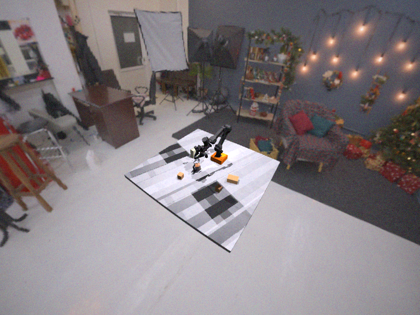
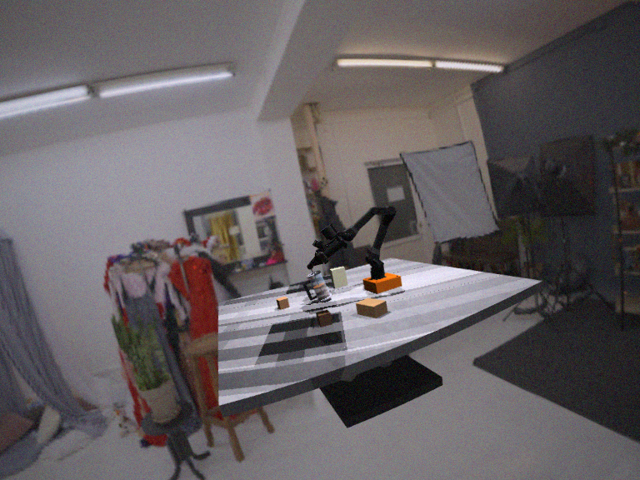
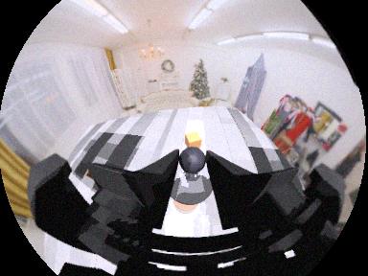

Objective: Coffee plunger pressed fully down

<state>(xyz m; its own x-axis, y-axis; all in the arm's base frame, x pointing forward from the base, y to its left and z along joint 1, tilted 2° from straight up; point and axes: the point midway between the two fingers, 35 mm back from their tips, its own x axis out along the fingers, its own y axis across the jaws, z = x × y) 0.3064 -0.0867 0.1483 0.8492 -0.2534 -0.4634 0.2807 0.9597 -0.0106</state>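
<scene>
Right now my gripper tip is 10 mm past the coffee press, 10 mm to the right of it and 100 mm above it. The rest, counted from my gripper tip: tan block: 110 mm behind, 400 mm to the left, 170 mm below.
</scene>
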